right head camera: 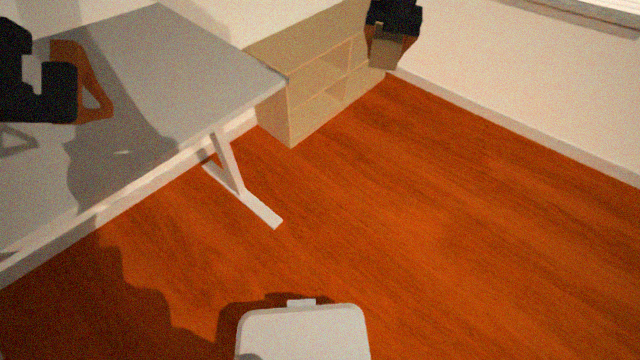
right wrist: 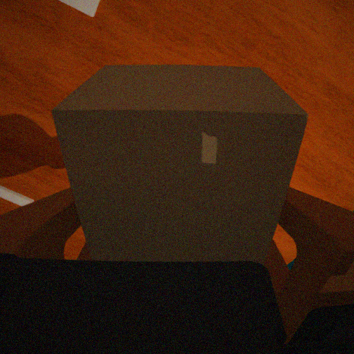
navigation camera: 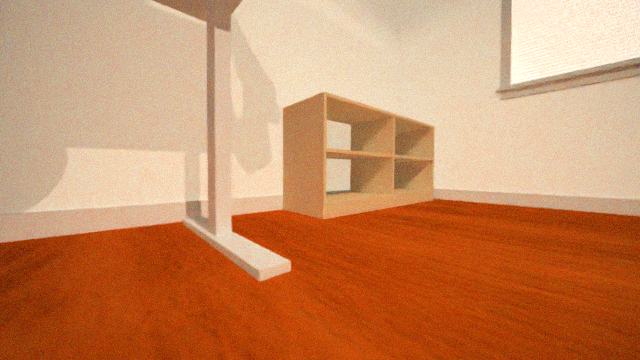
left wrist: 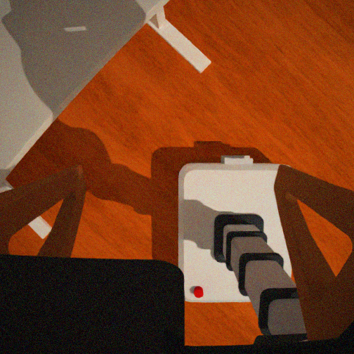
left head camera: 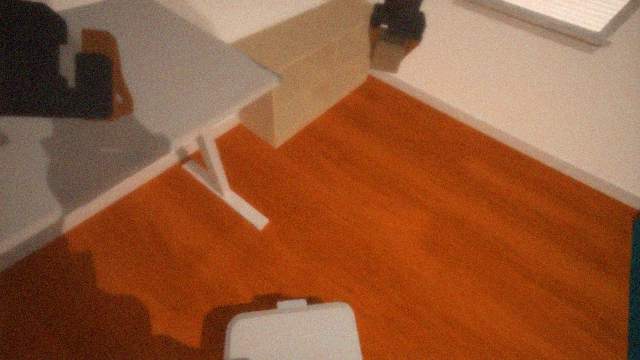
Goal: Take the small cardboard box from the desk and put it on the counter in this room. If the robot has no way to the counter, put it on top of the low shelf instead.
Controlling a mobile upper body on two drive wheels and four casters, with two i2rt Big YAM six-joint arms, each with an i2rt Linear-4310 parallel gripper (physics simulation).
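Frame: origin at the left arm's base, x ahead, y left, z up, level; millimetres.
Seen in the pictures: left gripper, fingertip midpoint: (right head camera: pixel 60 110) (left head camera: pixel 74 104); right gripper, fingertip midpoint: (right head camera: pixel 382 59) (left head camera: pixel 383 61).
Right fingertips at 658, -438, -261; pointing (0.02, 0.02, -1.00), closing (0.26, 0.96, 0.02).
Note:
A point is followed by its place in that frame, as x, y, z.
The small cardboard box (left head camera: pixel 386 56) {623, -425, -228} (right head camera: pixel 385 54) {622, -429, -229} (right wrist: pixel 170 185) is between the fingers of my right gripper (right wrist: pixel 179 177), which is shut on it and holds it in the air. In the head views it appears in front of the wall, beside the low shelf's far end. My left gripper (left wrist: pixel 179 175) is open and empty, its fingers wide apart. The low shelf (left head camera: pixel 310 37) {1820, -427, -800} (right head camera: pixel 310 45) {1726, -334, -800} (navigation camera: pixel 303 160) {1543, -63, -1120} is light wood with open compartments and stands against the wall past the desk. The grey desk (left head camera: pixel 200 70) {912, 39, -460} (right head camera: pixel 200 65) {963, 78, -460} (left wrist: pixel 12 95) is at the left. The counter does not show in these views.
The desk's white foot (left head camera: pixel 245 207) (right head camera: pixel 260 210) (left wrist: pixel 185 47) (navigation camera: pixel 260 260) juts over the floor in front of the shelf. My white base (left head camera: pixel 295 332) {226, -232, -1150} (right head camera: pixel 305 335) {212, -237, -1150} is at the bottom. A teal object (left head camera: pixel 634 285) {297, -2184, -1384} shows at the right edge. A window (navigation camera: pixel 575 45) {1797, -1693, -402} is in the right wall.

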